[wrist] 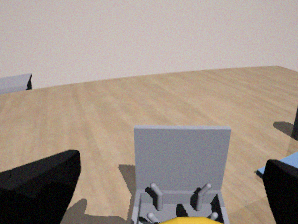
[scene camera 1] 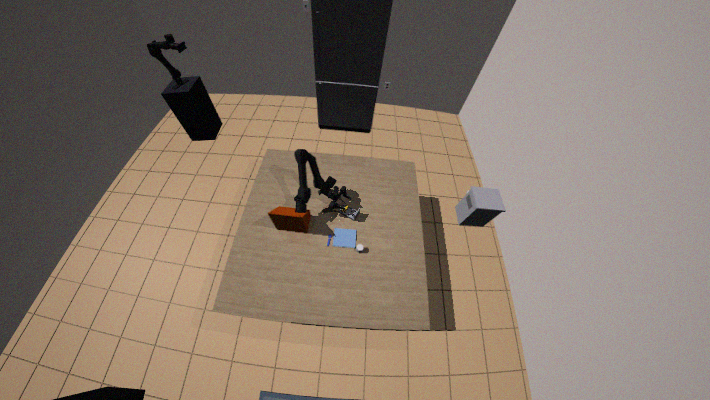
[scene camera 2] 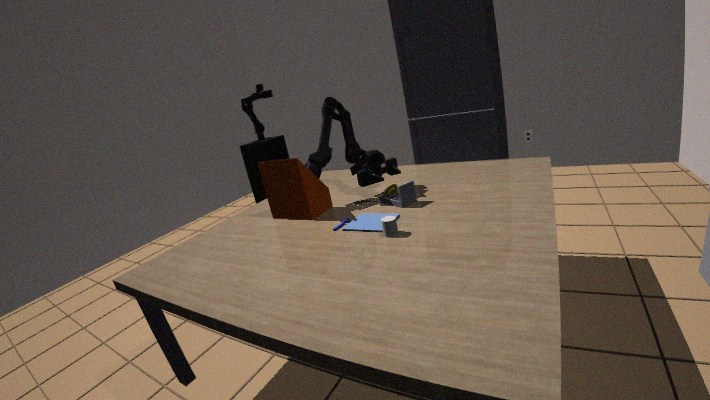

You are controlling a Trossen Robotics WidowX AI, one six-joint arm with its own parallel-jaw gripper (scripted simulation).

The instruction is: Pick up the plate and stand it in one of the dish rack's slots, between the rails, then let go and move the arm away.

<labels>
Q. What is my gripper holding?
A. Nothing.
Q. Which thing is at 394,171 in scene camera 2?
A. My gripper.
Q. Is my gripper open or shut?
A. Open.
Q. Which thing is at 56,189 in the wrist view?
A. My gripper.
</labels>
